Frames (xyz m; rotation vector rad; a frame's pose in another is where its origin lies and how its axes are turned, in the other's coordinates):
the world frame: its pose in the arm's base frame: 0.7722 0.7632 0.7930 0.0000 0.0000 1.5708
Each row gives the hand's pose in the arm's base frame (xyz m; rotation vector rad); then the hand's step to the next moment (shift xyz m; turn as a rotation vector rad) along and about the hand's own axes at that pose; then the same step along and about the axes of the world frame.
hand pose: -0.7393 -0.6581 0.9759 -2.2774 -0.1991 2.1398
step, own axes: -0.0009 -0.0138 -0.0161 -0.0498 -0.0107 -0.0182
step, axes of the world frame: 0.0149 -0.0148 0.0033 0.0071 -0.0143 0.0517
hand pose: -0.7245 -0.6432 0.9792 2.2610 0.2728 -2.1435
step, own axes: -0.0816 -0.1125 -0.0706 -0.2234 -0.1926 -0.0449
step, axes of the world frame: 0.1104 -0.0509 0.0975 0.1695 -0.0082 0.2454
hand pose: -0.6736 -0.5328 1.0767 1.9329 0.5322 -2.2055
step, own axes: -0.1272 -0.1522 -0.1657 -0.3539 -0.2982 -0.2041
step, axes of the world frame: 0.1871 -0.1194 0.1323 0.3108 -0.1383 0.3743
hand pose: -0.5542 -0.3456 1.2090 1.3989 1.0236 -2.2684
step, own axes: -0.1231 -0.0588 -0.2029 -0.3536 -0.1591 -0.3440
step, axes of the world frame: 0.1682 -0.1609 0.0747 0.3100 -0.3098 0.2768
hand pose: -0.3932 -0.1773 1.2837 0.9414 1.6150 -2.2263
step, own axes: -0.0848 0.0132 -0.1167 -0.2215 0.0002 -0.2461
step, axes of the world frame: 0.0869 -0.1140 0.0208 0.1858 -0.2583 0.0914
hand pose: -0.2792 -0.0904 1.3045 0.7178 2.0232 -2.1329
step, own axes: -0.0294 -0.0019 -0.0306 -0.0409 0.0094 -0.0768
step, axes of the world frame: 0.0229 -0.0330 0.0139 0.0637 -0.0595 0.0084
